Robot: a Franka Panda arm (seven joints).
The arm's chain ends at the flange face. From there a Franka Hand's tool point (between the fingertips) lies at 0.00 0.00 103.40 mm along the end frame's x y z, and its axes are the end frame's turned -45 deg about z.
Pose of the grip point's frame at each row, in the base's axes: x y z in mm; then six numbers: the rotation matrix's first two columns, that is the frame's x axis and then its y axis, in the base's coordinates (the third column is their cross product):
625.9 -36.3 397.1 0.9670 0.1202 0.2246 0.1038 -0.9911 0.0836
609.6 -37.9 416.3 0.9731 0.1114 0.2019 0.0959 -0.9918 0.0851
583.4 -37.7 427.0 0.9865 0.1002 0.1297 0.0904 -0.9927 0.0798
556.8 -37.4 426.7 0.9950 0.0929 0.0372 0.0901 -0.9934 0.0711
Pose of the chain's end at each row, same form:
601.8 -30.4 497.5 0.7572 -0.6158 0.2179 -0.6104 -0.7858 -0.0997
587.9 -31.3 517.2 0.7559 -0.6225 0.2029 -0.6203 -0.7801 -0.0826
569.3 -30.8 529.2 0.7615 -0.6311 0.1481 -0.6336 -0.7728 -0.0353
552.3 -30.4 529.8 0.7673 -0.6367 0.0766 -0.6399 -0.7681 0.0240

